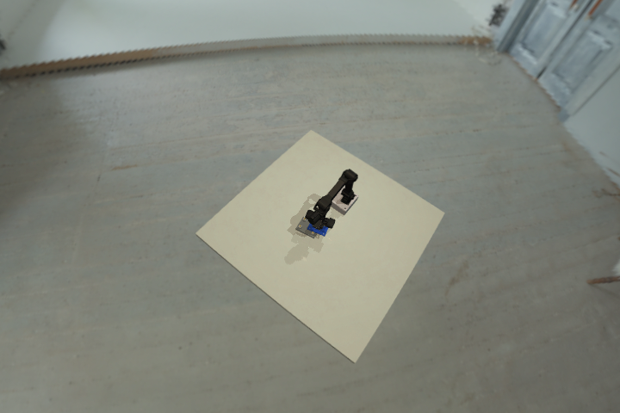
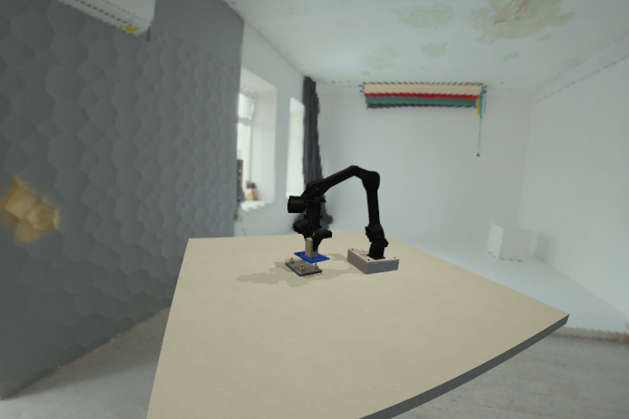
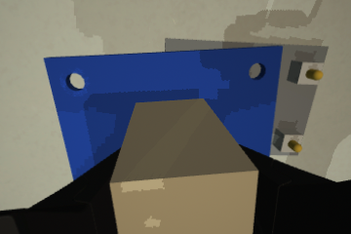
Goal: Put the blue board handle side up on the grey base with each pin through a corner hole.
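The grey base lies 7 cm to the right of my gripper tip and 10 cm below it. The rest, counted from my gripper tip: blue board (1 cm below).
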